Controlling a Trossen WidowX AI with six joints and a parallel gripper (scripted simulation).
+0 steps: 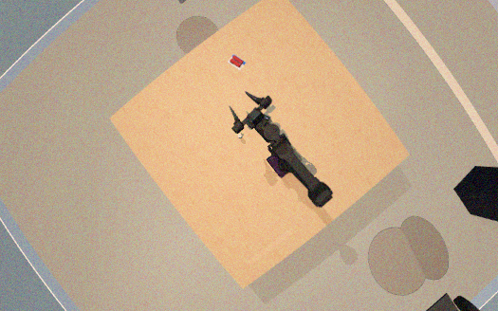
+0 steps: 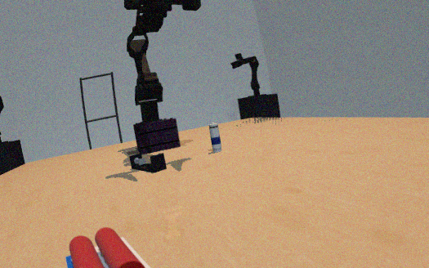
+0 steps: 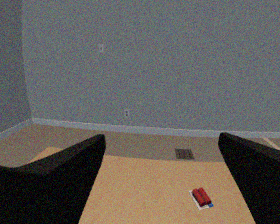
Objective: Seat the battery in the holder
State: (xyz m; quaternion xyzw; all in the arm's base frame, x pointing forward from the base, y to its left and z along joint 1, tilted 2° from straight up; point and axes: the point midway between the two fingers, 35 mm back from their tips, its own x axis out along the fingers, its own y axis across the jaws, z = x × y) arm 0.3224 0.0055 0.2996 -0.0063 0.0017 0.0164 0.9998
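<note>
The battery lies 360 mm below my gripper tip, 80 mm to the left of it and 80 mm behind it.
</note>
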